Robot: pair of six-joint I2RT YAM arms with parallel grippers.
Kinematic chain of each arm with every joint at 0, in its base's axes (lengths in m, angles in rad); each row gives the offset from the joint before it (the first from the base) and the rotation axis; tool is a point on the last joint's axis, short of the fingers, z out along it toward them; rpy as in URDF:
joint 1: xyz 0 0 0.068 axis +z
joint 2: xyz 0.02 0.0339 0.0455 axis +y
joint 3: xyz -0.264 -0.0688 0 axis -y
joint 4: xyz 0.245 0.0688 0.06 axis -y
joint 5: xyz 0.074 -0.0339 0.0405 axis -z
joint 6: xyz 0.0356 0 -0.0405 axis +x
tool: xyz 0 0 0 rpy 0 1.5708 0
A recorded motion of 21 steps. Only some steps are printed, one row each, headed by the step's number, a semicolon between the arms.
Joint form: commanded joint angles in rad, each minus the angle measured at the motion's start. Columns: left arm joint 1, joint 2, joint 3, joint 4, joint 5, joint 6; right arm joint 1, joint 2, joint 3, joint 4, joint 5, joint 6.
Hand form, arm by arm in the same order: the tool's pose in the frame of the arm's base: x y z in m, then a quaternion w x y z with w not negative. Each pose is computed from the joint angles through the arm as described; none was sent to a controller.
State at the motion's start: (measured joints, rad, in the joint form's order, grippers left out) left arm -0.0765 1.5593 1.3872 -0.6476 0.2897 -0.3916; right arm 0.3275 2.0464 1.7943 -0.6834 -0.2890 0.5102
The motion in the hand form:
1: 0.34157 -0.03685 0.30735 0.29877 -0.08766 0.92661 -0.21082; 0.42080 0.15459 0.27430 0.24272 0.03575 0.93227 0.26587
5: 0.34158 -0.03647 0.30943 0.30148 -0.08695 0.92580 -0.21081; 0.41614 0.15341 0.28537 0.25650 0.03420 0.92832 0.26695
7: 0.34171 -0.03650 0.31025 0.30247 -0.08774 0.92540 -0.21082; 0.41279 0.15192 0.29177 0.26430 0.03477 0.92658 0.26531
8: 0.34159 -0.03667 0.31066 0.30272 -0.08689 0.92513 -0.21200; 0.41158 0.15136 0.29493 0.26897 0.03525 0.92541 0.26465
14: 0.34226 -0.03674 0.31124 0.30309 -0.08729 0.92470 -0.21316; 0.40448 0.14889 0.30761 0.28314 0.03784 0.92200 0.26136
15: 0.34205 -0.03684 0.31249 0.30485 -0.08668 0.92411 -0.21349; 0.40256 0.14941 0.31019 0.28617 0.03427 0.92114 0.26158
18: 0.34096 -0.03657 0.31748 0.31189 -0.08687 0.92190 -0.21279; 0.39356 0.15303 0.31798 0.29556 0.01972 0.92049 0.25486
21: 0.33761 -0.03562 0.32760 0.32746 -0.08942 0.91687 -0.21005; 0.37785 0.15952 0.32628 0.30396 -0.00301 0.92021 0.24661
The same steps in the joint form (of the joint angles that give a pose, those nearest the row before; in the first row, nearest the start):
1: -0.0007 0.0191 0.0010 -0.0347 0.0063 0.0172; 0.0007 -0.0543 -0.0275 0.0192 -0.0166 0.0037
5: 0.0004 0.0176 0.0064 -0.0362 0.0063 0.0188; 0.0022 -0.0830 -0.0315 0.0222 -0.0075 0.0036
7: 0.0002 0.0175 0.0089 -0.0365 0.0052 0.0169; 0.0022 -0.1019 -0.0360 0.0211 0.0018 0.0037
8: -0.0001 0.0169 0.0095 -0.0365 0.0076 0.0173; 0.0023 -0.1098 -0.0365 0.0223 0.0071 0.0042
14: 0.0000 0.0191 0.0135 -0.0366 0.0094 0.0155; 0.0038 -0.1461 -0.0420 0.0161 0.0268 0.0077
15: -0.0003 0.0174 0.0156 -0.0366 0.0094 0.0157; 0.0065 -0.1539 -0.0438 0.0161 0.0280 0.0031
18: -0.0002 0.0097 0.0239 -0.0380 0.0048 0.0142; 0.0232 -0.1840 -0.0554 0.0085 0.0473 -0.0180
21: 0.0005 -0.0101 0.0358 -0.0383 -0.0088 0.0085; 0.0533 -0.2325 -0.0862 -0.0008 0.0716 -0.0462

